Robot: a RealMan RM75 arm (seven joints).
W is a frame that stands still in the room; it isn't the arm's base.
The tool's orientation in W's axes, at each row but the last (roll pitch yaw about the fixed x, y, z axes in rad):
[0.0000, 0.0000, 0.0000]
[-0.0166, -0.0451, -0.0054]
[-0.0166, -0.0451, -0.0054]
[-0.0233, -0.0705, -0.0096]
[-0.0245, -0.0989, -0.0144]
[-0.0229, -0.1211, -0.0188]
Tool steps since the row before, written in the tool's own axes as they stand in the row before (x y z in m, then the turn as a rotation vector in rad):
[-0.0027, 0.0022, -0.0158, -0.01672, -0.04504, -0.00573]
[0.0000, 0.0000, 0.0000, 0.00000, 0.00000, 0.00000]
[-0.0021, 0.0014, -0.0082, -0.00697, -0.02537, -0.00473]
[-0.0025, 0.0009, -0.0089, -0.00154, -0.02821, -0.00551]
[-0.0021, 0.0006, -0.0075, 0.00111, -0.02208, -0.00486]
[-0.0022, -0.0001, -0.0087, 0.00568, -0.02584, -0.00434]
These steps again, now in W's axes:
[-0.0027, 0.0022, -0.0158, -0.01672, -0.04504, -0.00573]
[0.0000, 0.0000, 0.0000, 0.00000, 0.00000, 0.00000]
[-0.0017, 0.0013, -0.0083, -0.00691, -0.02541, -0.00462]
[-0.0019, 0.0007, -0.0091, -0.00147, -0.02832, -0.00495]
[-0.0013, 0.0004, -0.0077, 0.00121, -0.02221, -0.00419]
[-0.0011, -0.0003, -0.0089, 0.00560, -0.02604, -0.00303]

